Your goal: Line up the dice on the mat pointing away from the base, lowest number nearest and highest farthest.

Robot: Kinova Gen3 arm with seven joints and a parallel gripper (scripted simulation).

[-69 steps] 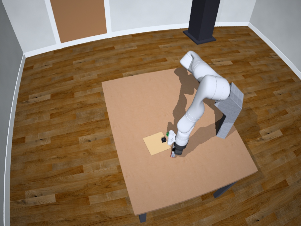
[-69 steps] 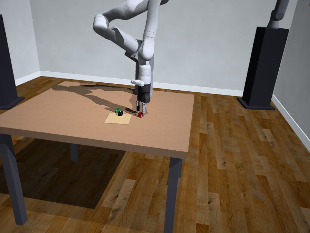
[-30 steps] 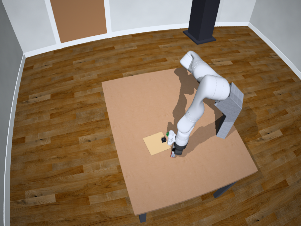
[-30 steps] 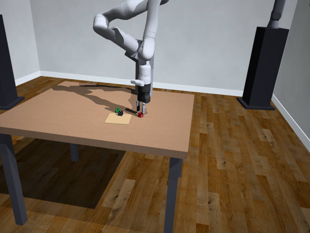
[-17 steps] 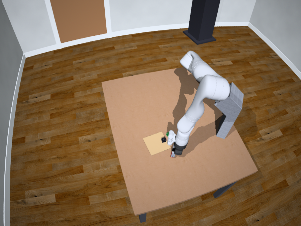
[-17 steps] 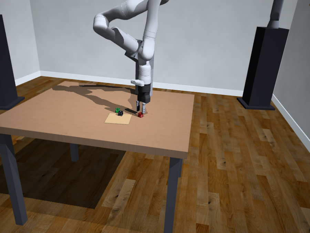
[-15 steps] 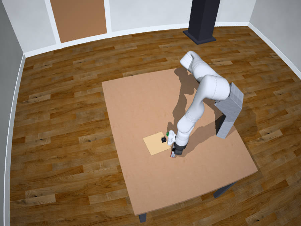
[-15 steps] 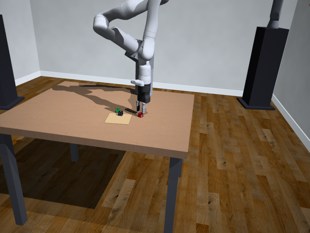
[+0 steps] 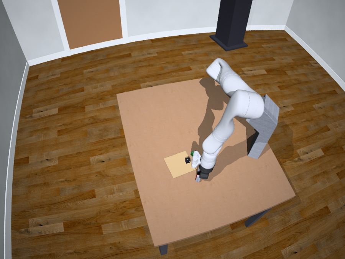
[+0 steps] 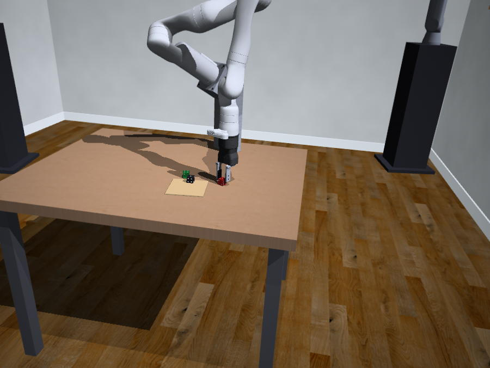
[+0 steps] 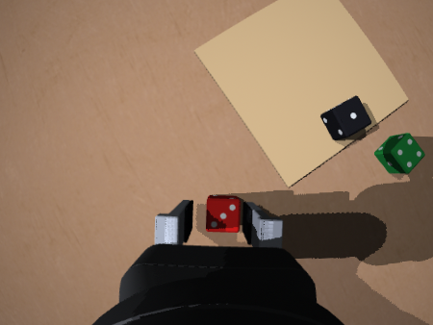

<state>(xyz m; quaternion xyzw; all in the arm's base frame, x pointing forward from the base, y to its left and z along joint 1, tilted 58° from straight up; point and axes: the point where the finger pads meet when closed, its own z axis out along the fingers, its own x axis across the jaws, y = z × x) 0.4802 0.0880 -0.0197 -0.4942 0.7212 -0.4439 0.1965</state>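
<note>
Now: hand 30 mm above the red die. The rest, counted from my hand: green die 150 mm to the right, 60 mm behind, 30 mm below; then tan mat 130 mm to the right, 50 mm ahead, 40 mm below; then black die 130 mm to the right, 20 mm below.
</note>
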